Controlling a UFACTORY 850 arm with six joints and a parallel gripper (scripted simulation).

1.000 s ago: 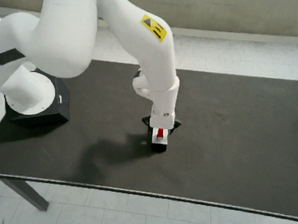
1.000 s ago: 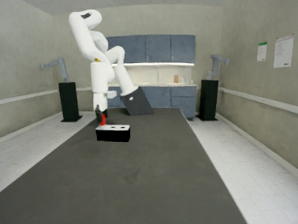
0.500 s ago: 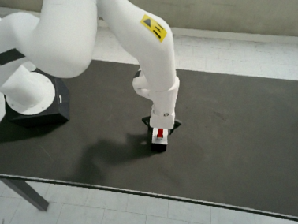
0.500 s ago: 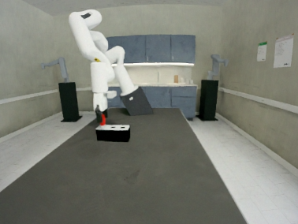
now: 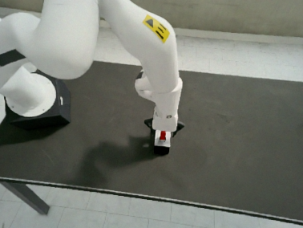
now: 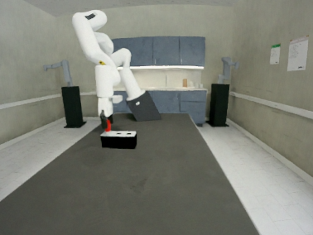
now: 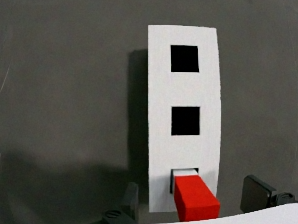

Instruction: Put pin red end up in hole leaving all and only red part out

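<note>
The pin is 1 cm below my hand. Also, from my hand: block: 9 cm below, 6 cm to the left, 1 cm ahead.
</note>
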